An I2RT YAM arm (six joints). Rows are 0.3 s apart.
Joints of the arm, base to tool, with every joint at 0 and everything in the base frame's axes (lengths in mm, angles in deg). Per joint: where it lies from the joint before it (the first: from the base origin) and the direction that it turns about. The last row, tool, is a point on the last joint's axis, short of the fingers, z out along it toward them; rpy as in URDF.
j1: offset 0.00 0.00 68.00 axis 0 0 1
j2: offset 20.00 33.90 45.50 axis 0 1 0
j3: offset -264.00 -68.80 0.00 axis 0 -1 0
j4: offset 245.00 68.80 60.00 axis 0 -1 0
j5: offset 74.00 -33.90 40.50 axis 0 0 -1
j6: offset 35.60 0.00 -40.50 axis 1 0 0
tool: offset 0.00 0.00 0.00 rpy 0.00 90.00 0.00
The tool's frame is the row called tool.
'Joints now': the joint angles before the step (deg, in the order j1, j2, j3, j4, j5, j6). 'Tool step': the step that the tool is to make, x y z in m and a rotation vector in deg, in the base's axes. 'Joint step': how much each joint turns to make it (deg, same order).
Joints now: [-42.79 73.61 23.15 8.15 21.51 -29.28]
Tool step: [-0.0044 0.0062 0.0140 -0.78 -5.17 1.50]
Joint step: [-0.06 -5.64 -0.84 -0.92 -3.10 1.31]
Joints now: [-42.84 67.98 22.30 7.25 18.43 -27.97]
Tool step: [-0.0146 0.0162 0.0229 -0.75 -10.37 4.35]
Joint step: [-0.82 -12.48 -2.48 -2.55 -7.98 2.52]
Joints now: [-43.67 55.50 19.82 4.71 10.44 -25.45]
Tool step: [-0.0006 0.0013 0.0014 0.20 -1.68 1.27]
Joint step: [-0.19 -0.88 -0.35 0.48 -1.92 0.39]
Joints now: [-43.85 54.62 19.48 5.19 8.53 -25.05]
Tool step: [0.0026 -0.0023 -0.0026 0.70 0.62 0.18]
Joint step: [0.01 1.75 0.37 0.45 -0.19 -0.02]
